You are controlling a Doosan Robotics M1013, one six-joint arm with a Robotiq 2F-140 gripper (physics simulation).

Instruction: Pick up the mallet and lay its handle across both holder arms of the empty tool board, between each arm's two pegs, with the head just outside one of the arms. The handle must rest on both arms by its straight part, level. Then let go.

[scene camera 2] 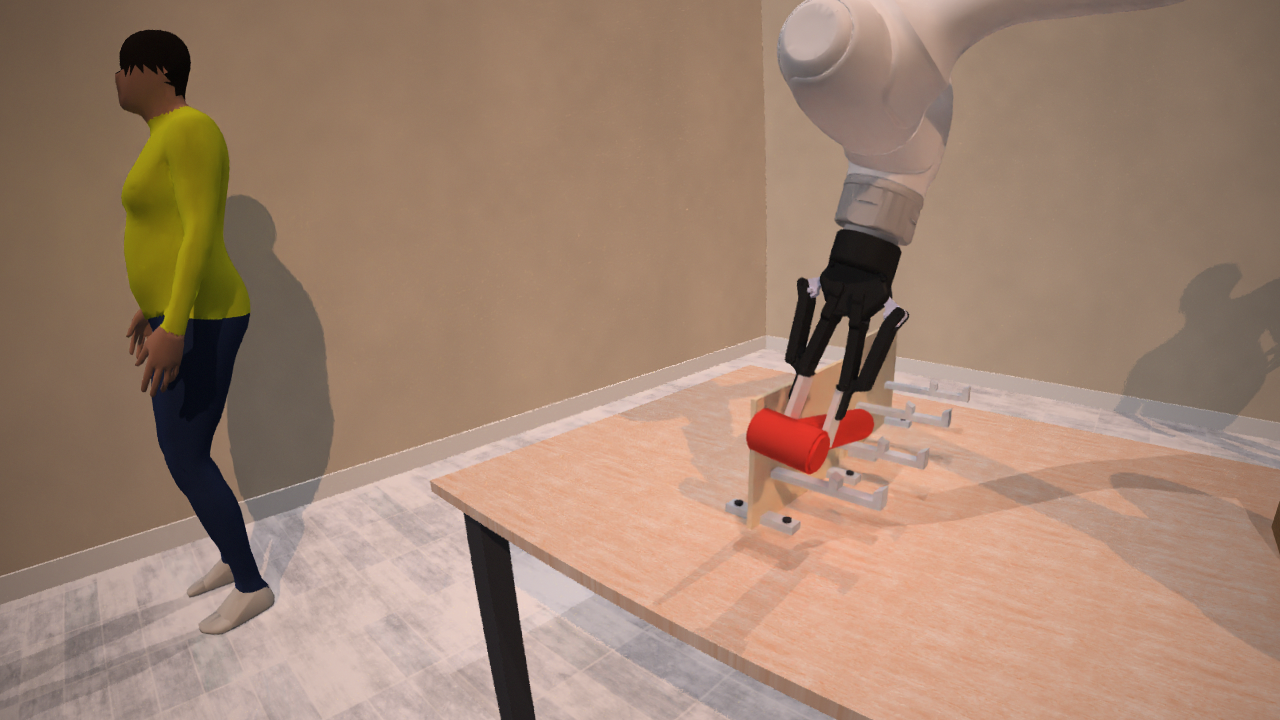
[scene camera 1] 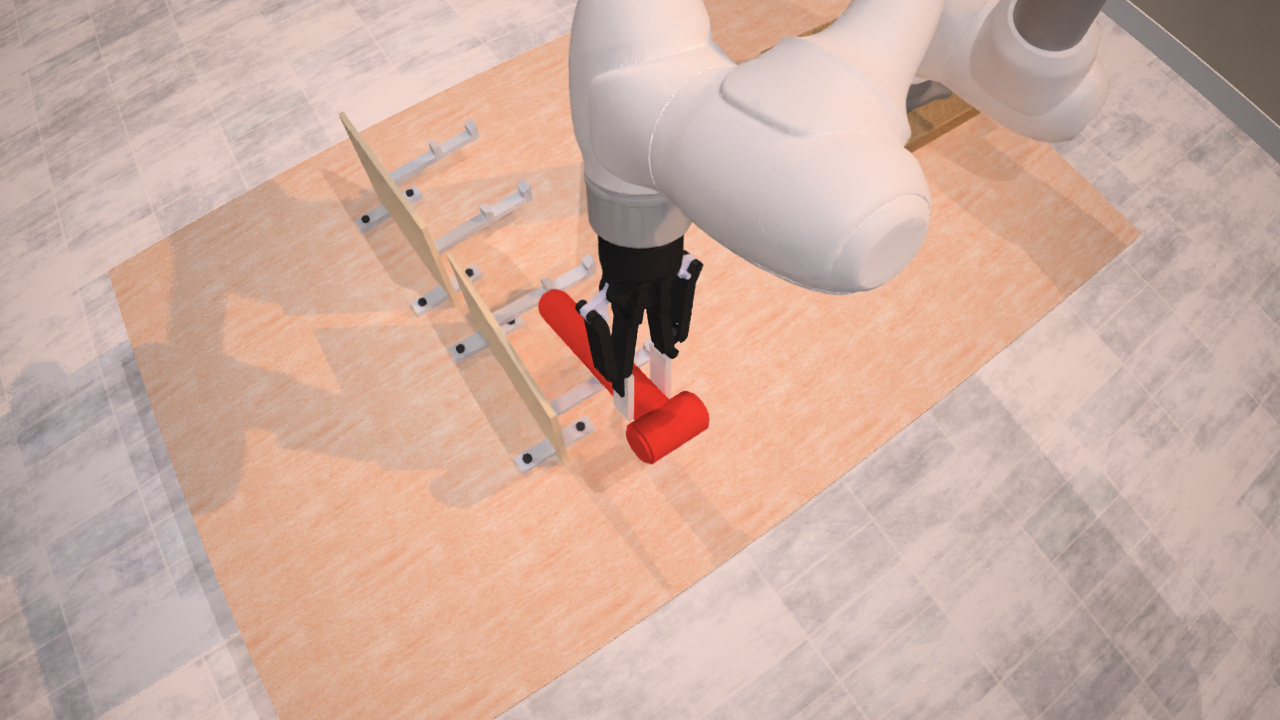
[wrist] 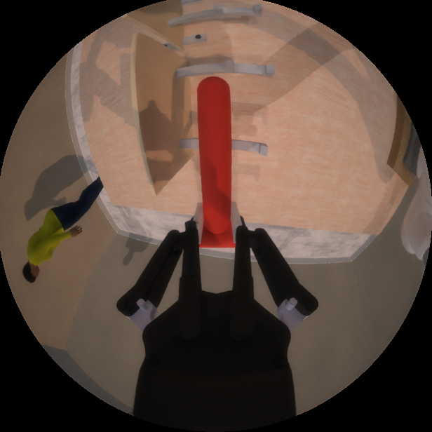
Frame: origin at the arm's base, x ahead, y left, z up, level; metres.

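Where they show: gripper, between the fingertips: [scene camera 1: 642,400].
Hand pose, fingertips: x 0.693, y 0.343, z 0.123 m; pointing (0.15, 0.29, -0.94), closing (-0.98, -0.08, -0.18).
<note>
Each offset is from my fingertips to the top centre of the thing. "spot": to the spot under its first point. Level surfaces: height alone.
The red mallet {spot: dy -0.118, dx +0.024, dz -0.006 m} [scene camera 1: 572,329] [scene camera 2: 856,428] [wrist: 214,125] is in the air, its head {dy +0.043, dx -0.006, dz +0.041 m} [scene camera 1: 669,427] [scene camera 2: 787,440] toward the near table edge. My gripper [scene camera 1: 641,389] [scene camera 2: 816,419] [wrist: 216,209] is shut on its handle close beside the head. The handle runs along the front of the near upright board [scene camera 1: 507,358] [scene camera 2: 760,492] [wrist: 170,90]. In the wrist view it crosses over the near grey arm [scene camera 1: 577,394] [scene camera 2: 805,480] [wrist: 250,146]; its tip appears short of the other arm [scene camera 1: 565,277] [wrist: 250,69]. In scene camera 2 the head is above the near arm. Exact height and level are unclear.
A second upright board [scene camera 1: 393,201] [scene camera 2: 881,371] with two pegged arms stands beyond the near one, in line with it. The wooden table {dz -0.164 m} [scene camera 1: 358,555] [scene camera 2: 1029,573] bears both. A person in yellow [scene camera 2: 179,214] [wrist: 42,240] stands beyond the table. The robot's brown base plate [scene camera 1: 944,123] is at the far side.
</note>
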